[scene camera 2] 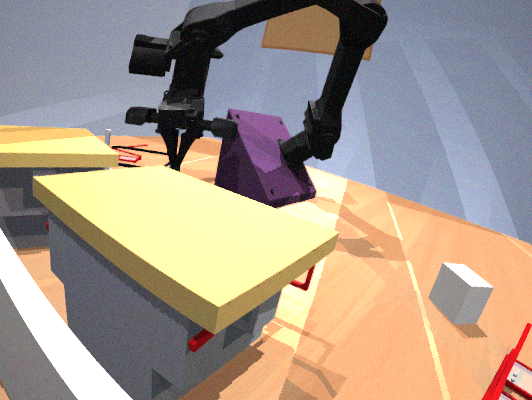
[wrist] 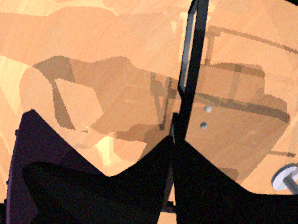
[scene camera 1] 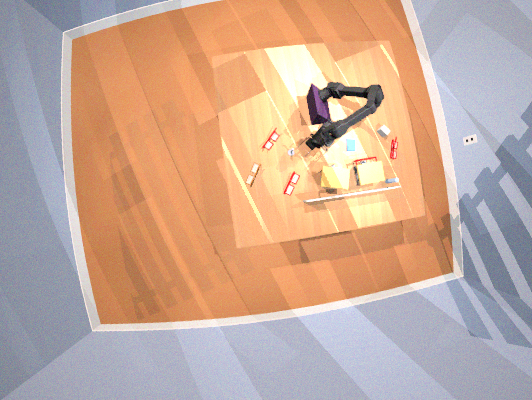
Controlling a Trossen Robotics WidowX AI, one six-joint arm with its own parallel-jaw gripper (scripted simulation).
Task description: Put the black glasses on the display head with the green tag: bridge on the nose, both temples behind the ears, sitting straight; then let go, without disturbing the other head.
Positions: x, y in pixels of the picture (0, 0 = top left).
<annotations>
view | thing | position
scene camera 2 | gripper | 174, 171
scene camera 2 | white cube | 461, 295
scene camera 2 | display head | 149, 257
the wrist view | gripper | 173, 142
</annotations>
